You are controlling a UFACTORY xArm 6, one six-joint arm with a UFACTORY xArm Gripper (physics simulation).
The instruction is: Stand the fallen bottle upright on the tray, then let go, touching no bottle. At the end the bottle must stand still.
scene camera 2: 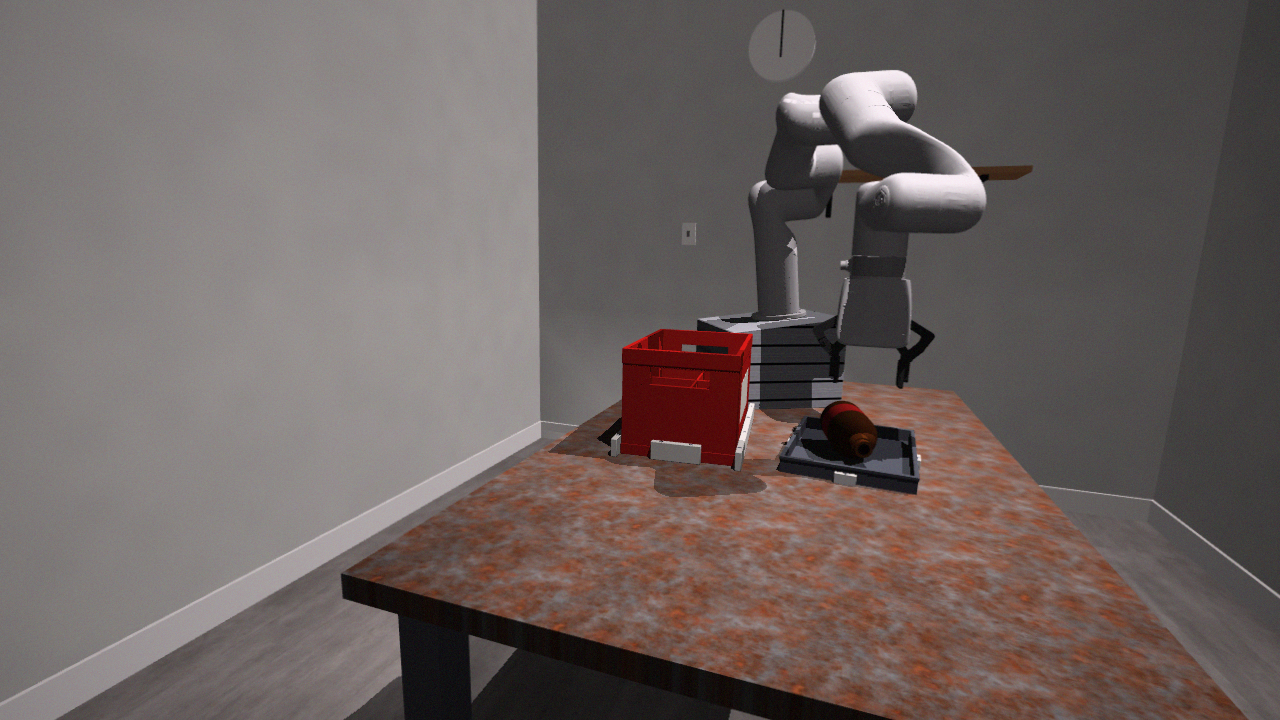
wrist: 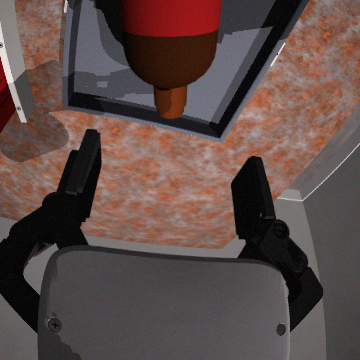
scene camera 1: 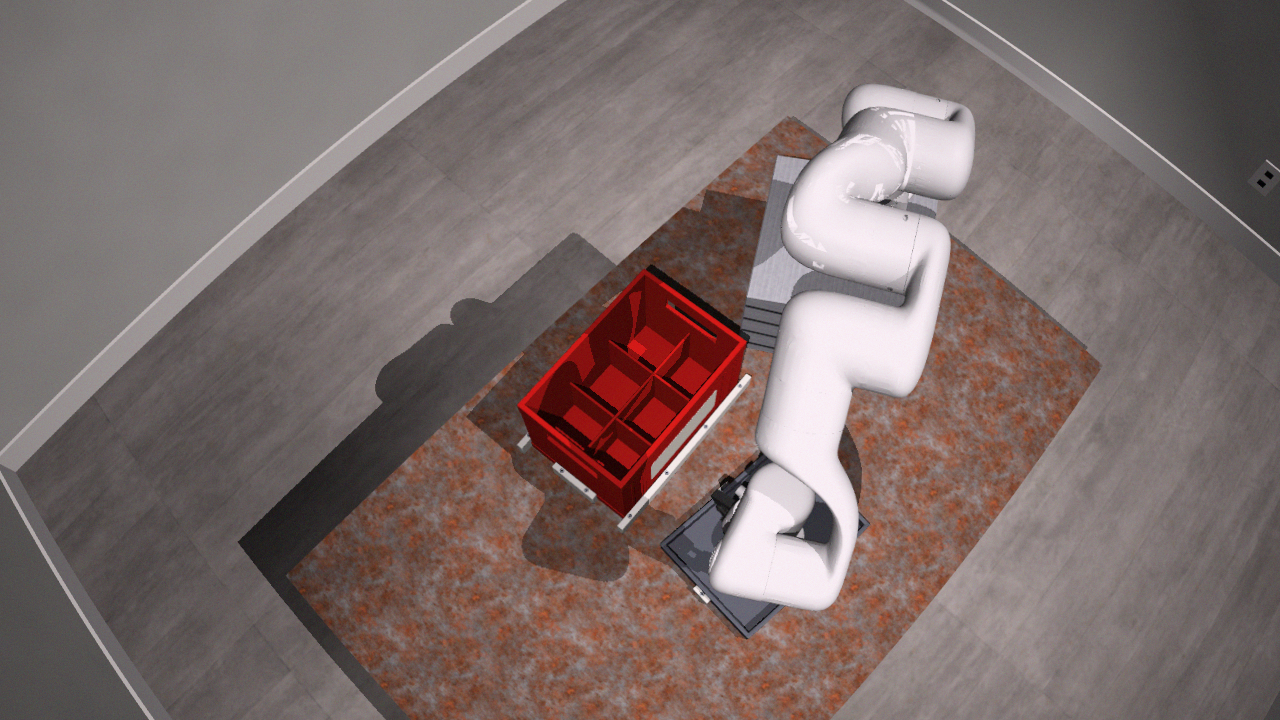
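Where they show: gripper, fingertip midpoint: [scene camera 2: 866, 384] [wrist: 172, 157]; arm's base, link origin: [scene camera 2: 778, 316].
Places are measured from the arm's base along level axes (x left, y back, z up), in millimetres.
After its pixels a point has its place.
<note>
A brown bottle [scene camera 2: 848, 431] {y -474, x 129, z -131 mm} [wrist: 170, 55] {y -437, x 141, z -109 mm} with a red band lies on its side in the dark grey tray [scene camera 1: 751, 612] {y -525, x 197, z -182 mm} [scene camera 2: 881, 480] {y -554, x 171, z -175 mm} [wrist: 240, 70] {y -472, x 216, z -183 mm}. Its neck points toward scene camera 2, and toward the gripper body's side in the wrist view. The arm hides the bottle in scene camera 1. My gripper [scene camera 2: 868, 382] {y -474, x 149, z -53 mm} [wrist: 172, 157] {y -474, x 149, z -53 mm} is open and empty, pointing down above the bottle and apart from it. Its two fingers are spread wide, one to each side of the bottle's line in the wrist view.
A tall red crate [scene camera 1: 572, 454] {y -527, x -135, z -68 mm} [scene camera 2: 680, 416] {y -532, x -127, z -116 mm} with inner dividers stands beside the tray, with white strips [scene camera 1: 684, 452] {y -401, x -33, z -158 mm} [scene camera 2: 675, 451] {y -544, x -131, z -170 mm} along its foot. The grey ribbed robot base [scene camera 1: 774, 273] {y -143, x -76, z -15 mm} [scene camera 2: 787, 380] {y -141, x 31, z -125 mm} stands behind them. A wooden shelf [scene camera 2: 1006, 171] is on the back wall.
</note>
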